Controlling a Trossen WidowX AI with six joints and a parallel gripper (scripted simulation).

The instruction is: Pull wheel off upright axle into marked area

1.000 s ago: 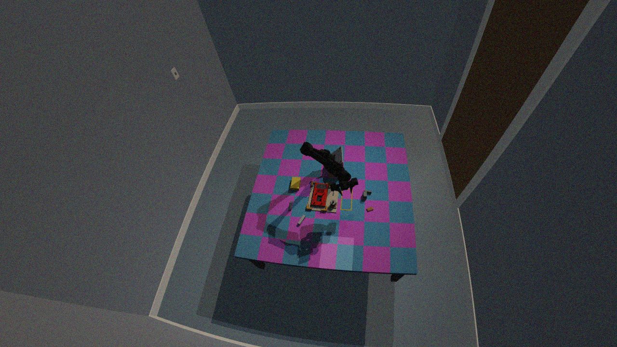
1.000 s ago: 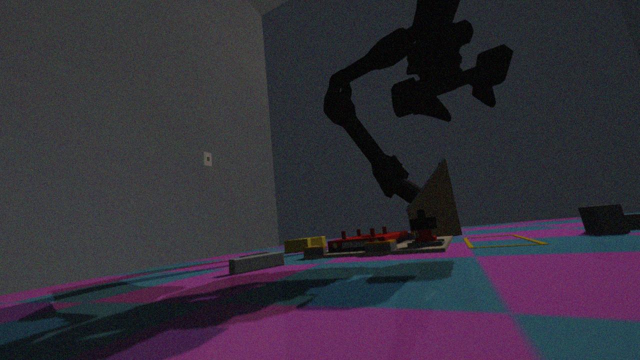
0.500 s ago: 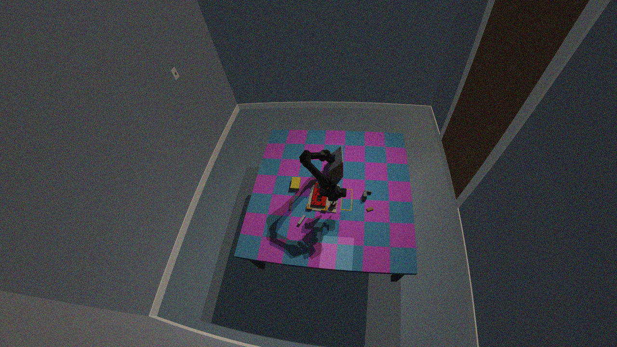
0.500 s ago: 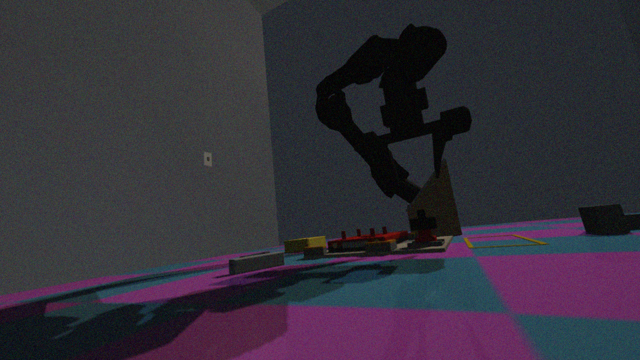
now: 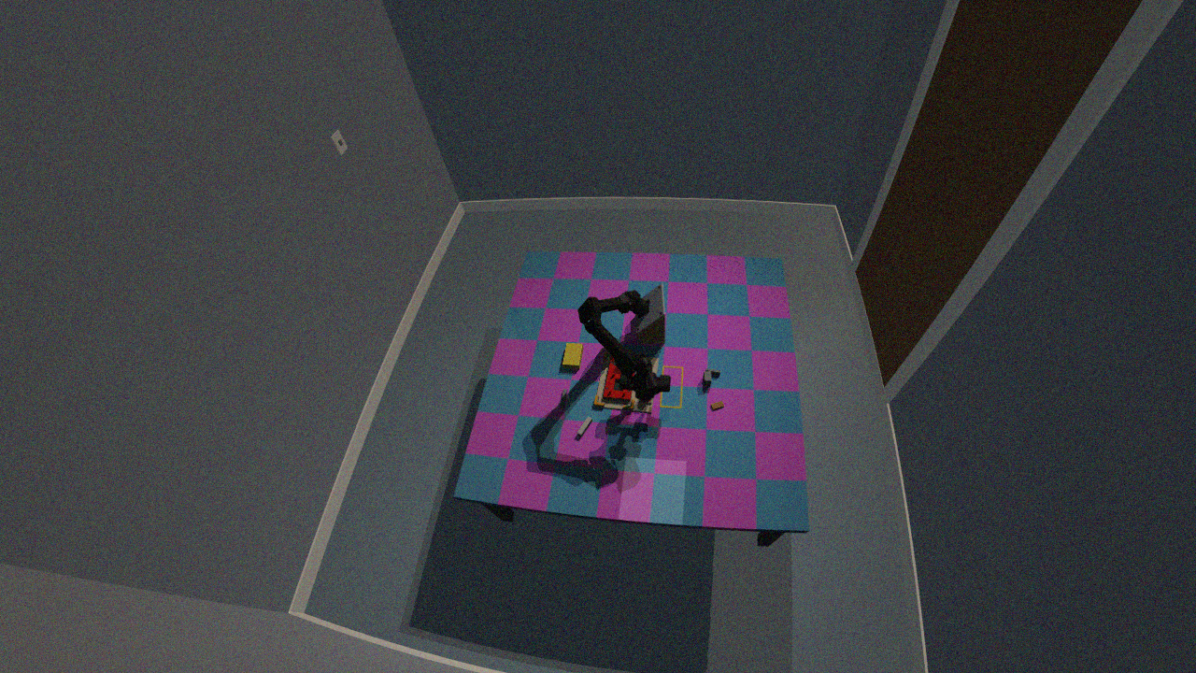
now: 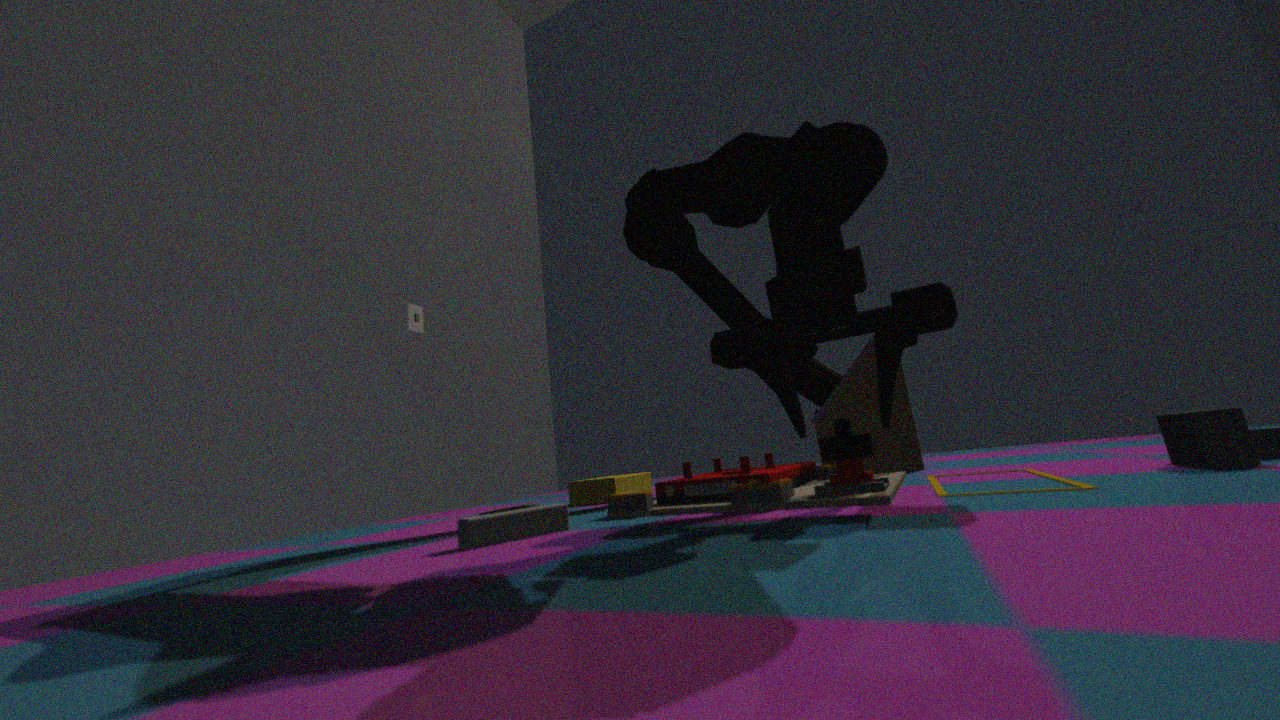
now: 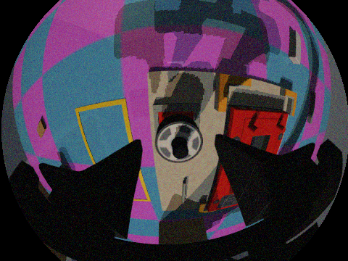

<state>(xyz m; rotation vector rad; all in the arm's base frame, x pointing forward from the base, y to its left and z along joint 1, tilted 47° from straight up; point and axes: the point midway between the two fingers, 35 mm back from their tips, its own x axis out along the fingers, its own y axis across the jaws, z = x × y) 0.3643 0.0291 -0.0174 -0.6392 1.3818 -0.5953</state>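
The wheel is 1 cm below my gripper tip. From my gripper tip the other things lie so: grey block: 10 cm behind, 24 cm to the left, 3 cm below; then axle: 2 cm below; then grey bar: 14 cm ahead, 22 cm to the right, 4 cm below.
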